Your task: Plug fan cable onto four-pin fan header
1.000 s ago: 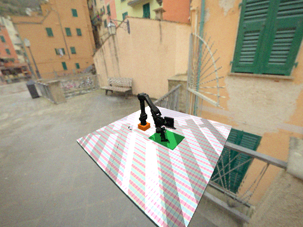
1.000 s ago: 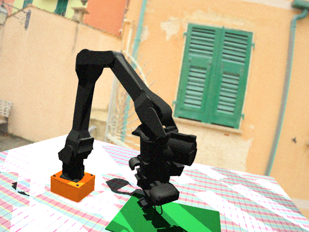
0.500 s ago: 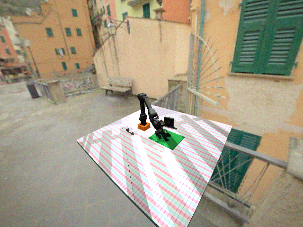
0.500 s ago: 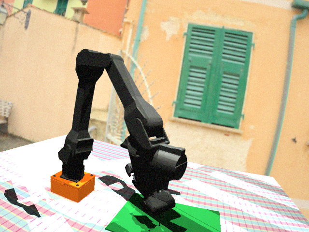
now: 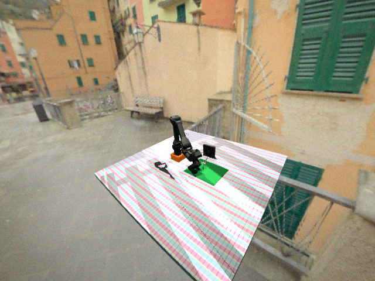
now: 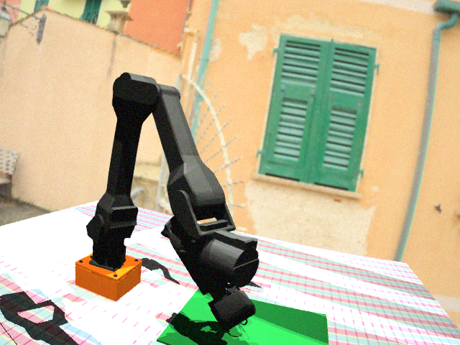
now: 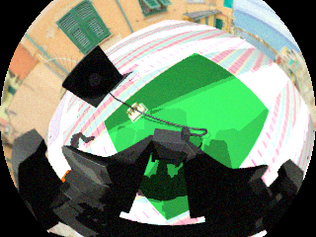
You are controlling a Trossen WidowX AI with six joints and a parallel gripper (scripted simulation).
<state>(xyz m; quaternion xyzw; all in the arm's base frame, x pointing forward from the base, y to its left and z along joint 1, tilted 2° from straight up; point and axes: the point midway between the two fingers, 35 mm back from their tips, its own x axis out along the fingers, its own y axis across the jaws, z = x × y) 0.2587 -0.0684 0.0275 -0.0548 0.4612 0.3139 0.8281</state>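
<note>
Right now the green board is 60 mm below my gripper tip and 60 mm ahead of it.
</note>
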